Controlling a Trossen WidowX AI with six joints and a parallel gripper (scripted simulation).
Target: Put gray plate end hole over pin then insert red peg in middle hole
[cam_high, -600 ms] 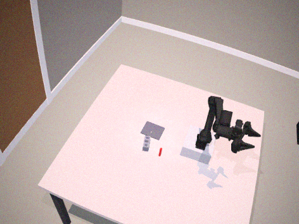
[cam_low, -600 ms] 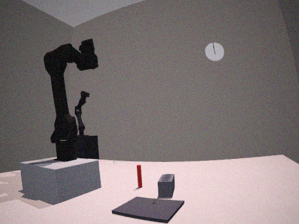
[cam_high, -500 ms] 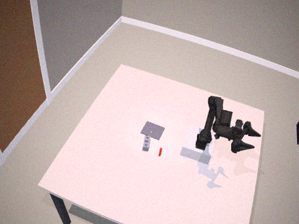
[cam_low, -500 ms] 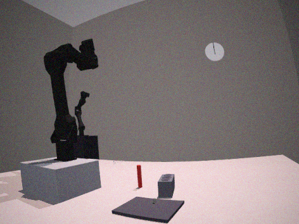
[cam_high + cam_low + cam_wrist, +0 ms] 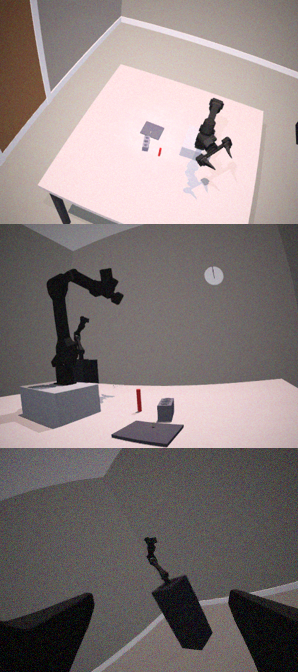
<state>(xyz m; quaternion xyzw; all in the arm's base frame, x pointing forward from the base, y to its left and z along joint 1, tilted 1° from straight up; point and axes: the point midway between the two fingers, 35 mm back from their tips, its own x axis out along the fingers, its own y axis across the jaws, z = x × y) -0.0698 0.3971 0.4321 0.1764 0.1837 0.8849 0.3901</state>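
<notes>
Now: the gray plate 51 cm below my gripper tip, 44 cm ahead of it and 35 cm to the right of it. Round my gripper tip: dark flat base 53 cm below, 48 cm to the right, 44 cm ahead; red peg 50 cm below, 33 cm ahead, 31 cm to the right.
</notes>
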